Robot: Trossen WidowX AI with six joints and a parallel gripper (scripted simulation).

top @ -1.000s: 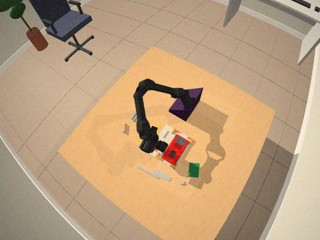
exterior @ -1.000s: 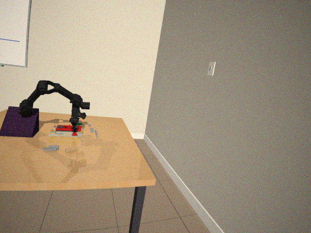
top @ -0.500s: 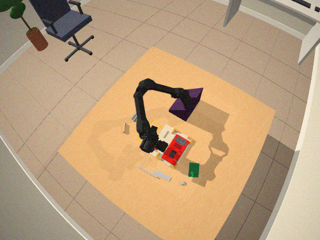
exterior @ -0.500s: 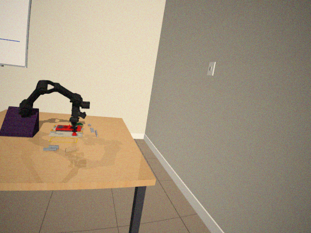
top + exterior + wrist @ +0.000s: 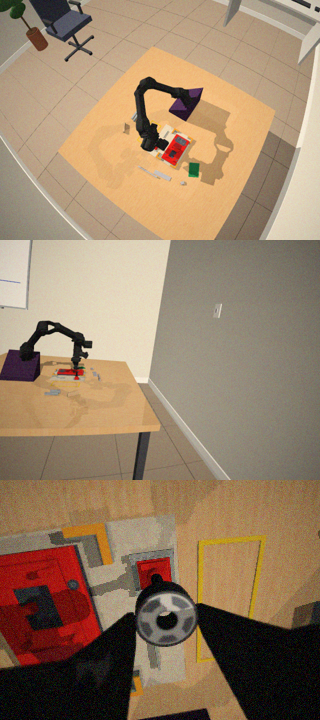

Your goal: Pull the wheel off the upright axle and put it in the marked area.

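My gripper tip is now 40 mm past the beige baseplate, 100 mm to the right of it and 90 mm above it. Also, from my gripper tip: green card: 30 mm ahead, 310 mm to the left, 100 mm below.
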